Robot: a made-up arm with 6 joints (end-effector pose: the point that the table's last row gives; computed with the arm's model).
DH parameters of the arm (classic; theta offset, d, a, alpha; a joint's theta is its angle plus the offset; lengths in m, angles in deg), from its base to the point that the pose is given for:
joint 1: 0 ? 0 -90
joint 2: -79.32 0 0.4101 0
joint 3: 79.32 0 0.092 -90
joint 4: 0 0.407 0 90
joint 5: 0 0 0.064 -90
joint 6: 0 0.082 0 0
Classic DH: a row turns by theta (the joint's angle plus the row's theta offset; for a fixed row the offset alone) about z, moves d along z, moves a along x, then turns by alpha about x.
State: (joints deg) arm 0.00 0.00 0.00 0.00 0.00 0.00
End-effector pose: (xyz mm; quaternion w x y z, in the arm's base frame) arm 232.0 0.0 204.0 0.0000 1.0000 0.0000 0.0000
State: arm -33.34 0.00 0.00 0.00 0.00 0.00
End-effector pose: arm 193.8 -127.5 204.0 0.0000 0.9580 -0.2869 0.0000
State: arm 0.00 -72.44 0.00 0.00 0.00 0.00
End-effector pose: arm 152.0 0.0 485.2 0.0000 0.8068 0.0000 0.5909
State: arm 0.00 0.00 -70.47 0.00 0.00 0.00
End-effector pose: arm 589.0 0.0 676.5 0.0000 0.8168 0.0000 0.5769
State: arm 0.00 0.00 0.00 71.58 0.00 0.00
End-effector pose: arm 188.2 -60.7 204.0 0.0000 0.8112 -0.5848 0.0000
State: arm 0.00 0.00 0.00 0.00 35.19 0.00
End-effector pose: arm 173.0 0.0 182.1 0.0000 0.9532 0.0000 -0.3023
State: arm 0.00 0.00 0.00 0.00 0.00 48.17
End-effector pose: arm 232.0 0.0 204.0 0.0000 0.9129 -0.4081 0.0000
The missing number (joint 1, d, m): 0.29
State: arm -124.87 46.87 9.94 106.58 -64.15 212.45
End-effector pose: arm -113.3 8.0 246.5 0.4771 -0.6626 0.2700 0.5104
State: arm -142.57 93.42 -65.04 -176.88 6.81 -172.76
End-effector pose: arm -153.6 -121.2 -264.5 0.1699 -0.2307 0.9548 0.0787
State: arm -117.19 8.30 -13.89 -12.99 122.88 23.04
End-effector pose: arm -96.1 -136.1 262.7 0.5519 -0.2221 0.4695 0.6524
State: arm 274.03 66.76 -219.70 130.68 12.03 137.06
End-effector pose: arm 5.8 -573.5 853.3 0.9825 0.1618 0.0863 0.0338
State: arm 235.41 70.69 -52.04 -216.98 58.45 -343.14
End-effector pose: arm -185.7 -307.9 -165.1 0.3500 0.7599 0.5285 -0.1442
